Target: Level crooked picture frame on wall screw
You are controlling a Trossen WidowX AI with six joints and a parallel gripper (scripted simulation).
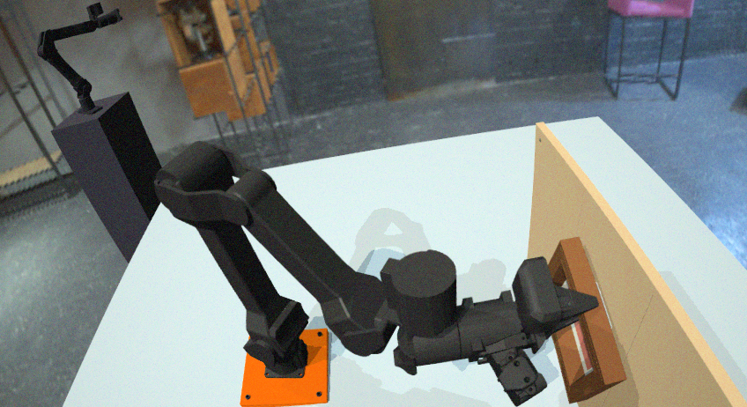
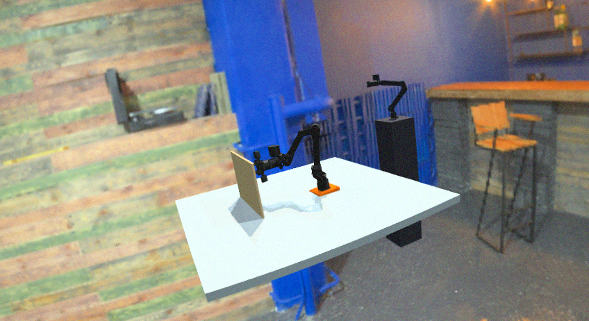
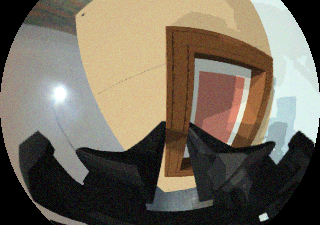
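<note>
My gripper tip is now 50 mm above the brown picture frame and 10 mm to the right of it. From my gripper tip the other things lie so: tan wall board: 60 mm below, 20 mm to the left, 10 mm ahead.
</note>
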